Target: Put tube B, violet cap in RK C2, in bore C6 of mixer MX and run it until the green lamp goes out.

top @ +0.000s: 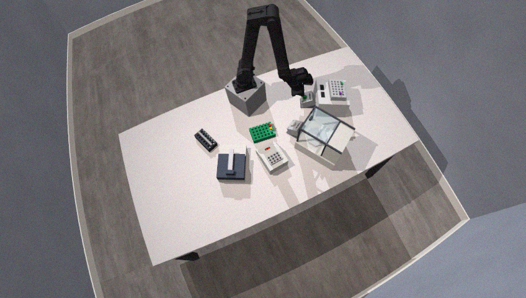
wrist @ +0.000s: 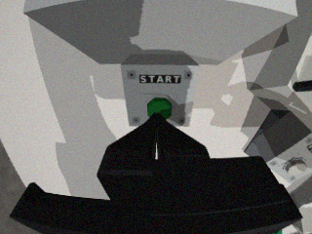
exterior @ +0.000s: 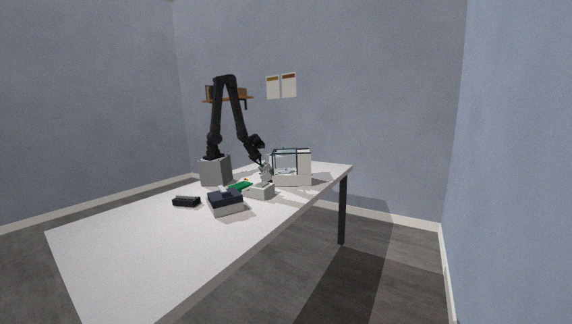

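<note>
The green start key is 1 cm ahead of my hand, 1 cm to the left of it and 1 cm below it. From my hand the other things lie so: violet-capped tube B (12 cm ahead, 17 cm to the left, 8 cm above); then grey bore block (7 cm ahead, 17 cm to the left, 7 cm above); then red-capped tube (10 cm ahead, 25 cm to the right, 5 cm below).
</note>
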